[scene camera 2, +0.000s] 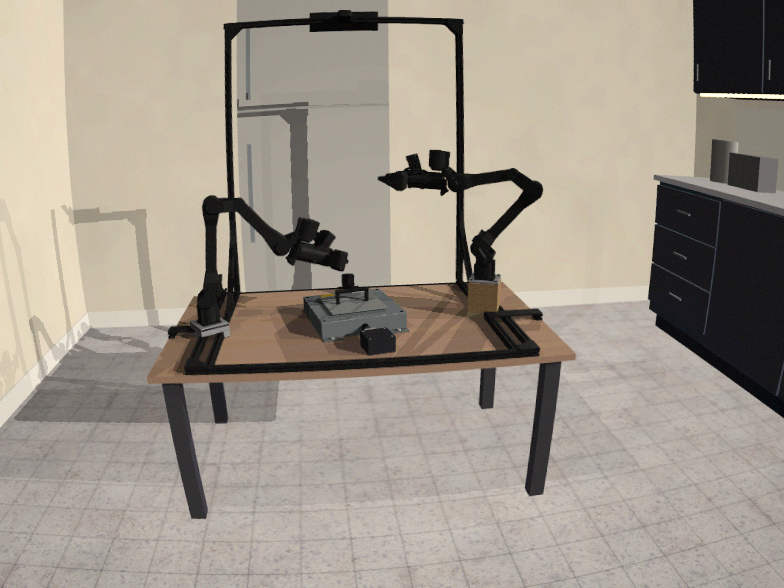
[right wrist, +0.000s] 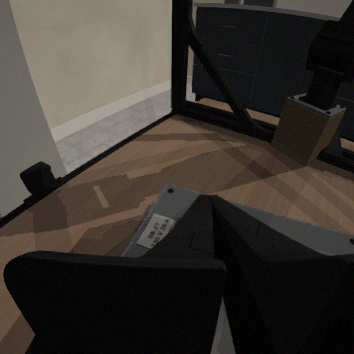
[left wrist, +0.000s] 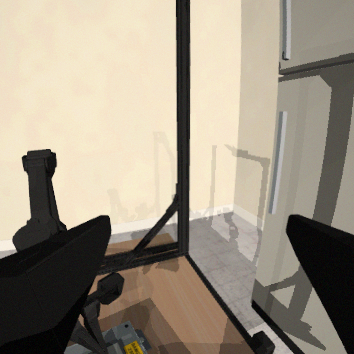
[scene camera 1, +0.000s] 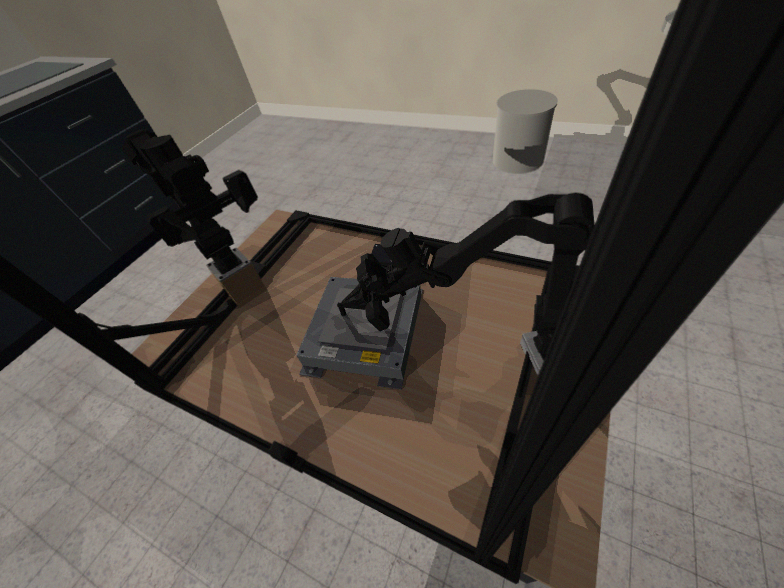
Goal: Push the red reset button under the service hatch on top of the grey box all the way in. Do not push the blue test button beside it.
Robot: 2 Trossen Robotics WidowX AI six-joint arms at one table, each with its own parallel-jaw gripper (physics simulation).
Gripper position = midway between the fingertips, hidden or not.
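Observation:
Scene camera 1 shows my left gripper (scene camera 1: 223,223), open and holding nothing, with my right gripper (scene camera 1: 342,304) and a service hatch (scene camera 1: 345,325). Scene camera 2 shows my left gripper (scene camera 2: 381,176) and my right gripper (scene camera 2: 347,261). The left wrist view shows my left gripper (left wrist: 199,223); the right wrist view, my right gripper (right wrist: 206,203).

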